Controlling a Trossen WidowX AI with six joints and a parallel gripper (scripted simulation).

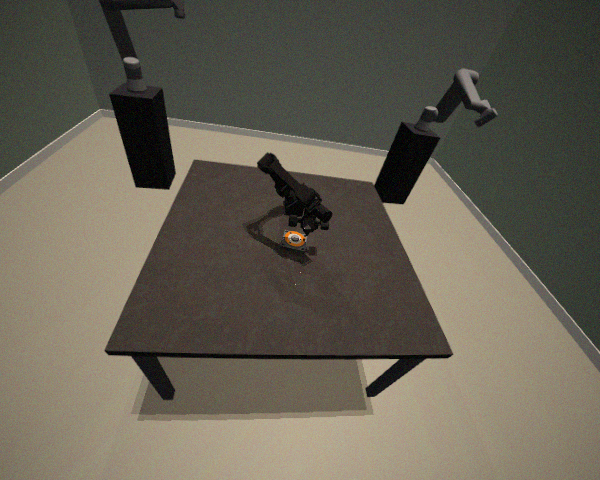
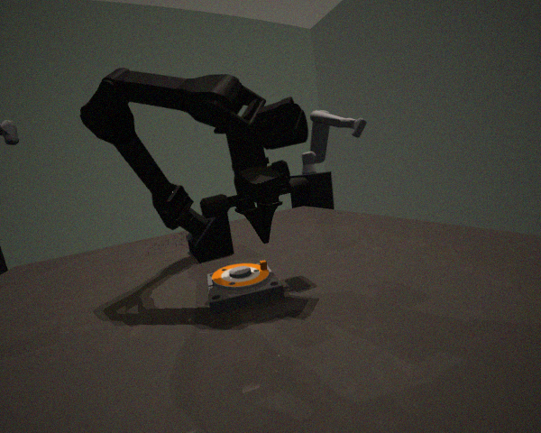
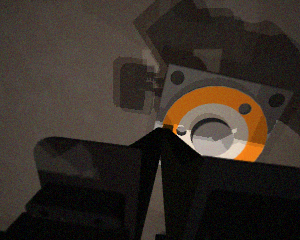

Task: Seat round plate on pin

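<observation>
Now: the square grey base 30 mm behind my gripper tip, 50 mm to the right of it and 60 mm below it.
</observation>
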